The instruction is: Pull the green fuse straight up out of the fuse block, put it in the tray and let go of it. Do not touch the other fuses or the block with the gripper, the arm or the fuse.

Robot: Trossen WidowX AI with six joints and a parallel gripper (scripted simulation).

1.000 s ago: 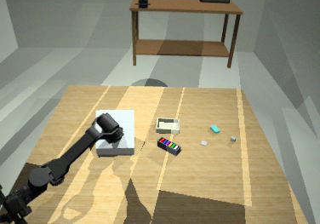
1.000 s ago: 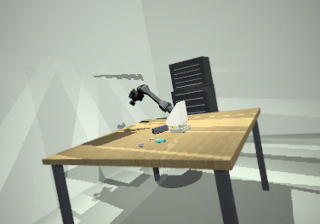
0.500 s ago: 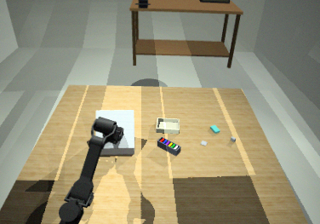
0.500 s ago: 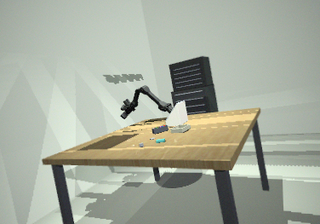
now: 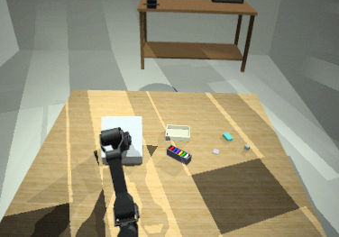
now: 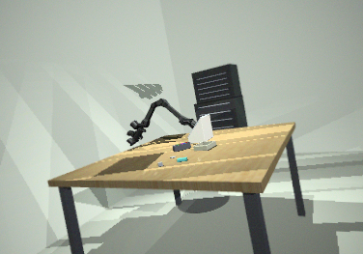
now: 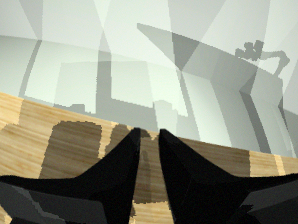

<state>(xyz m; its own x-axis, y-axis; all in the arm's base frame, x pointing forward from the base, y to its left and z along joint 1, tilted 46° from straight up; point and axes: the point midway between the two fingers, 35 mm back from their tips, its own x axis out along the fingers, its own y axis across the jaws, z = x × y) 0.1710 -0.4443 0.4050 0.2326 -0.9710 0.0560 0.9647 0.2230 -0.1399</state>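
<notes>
Now: the green fuse 64 cm to the left of my gripper tip and 13 cm ahead of it. Also, from my gripper tip: teal piece (84 cm to the left, 37 cm ahead, 2 cm below); then cream tray (83 cm to the left, 9 cm ahead, 2 cm below).
</notes>
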